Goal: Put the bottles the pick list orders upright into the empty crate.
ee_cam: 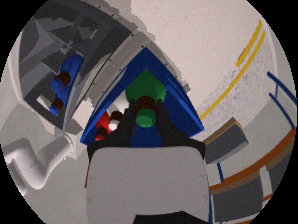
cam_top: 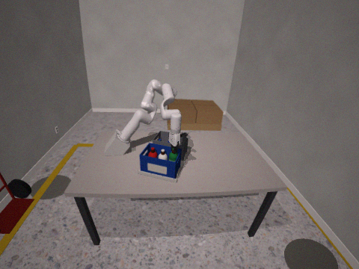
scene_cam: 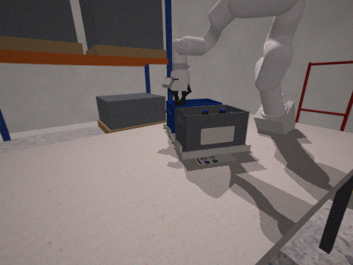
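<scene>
Now: the green-label bottle 70 mm below my hand. The rest, counted from my hand: blue crate 100 mm behind, 110 mm below; red-capped bottle 160 mm behind, 70 mm to the left, 100 mm below; white-capped bottle 80 mm behind, 40 mm to the left, 100 mm below.
</scene>
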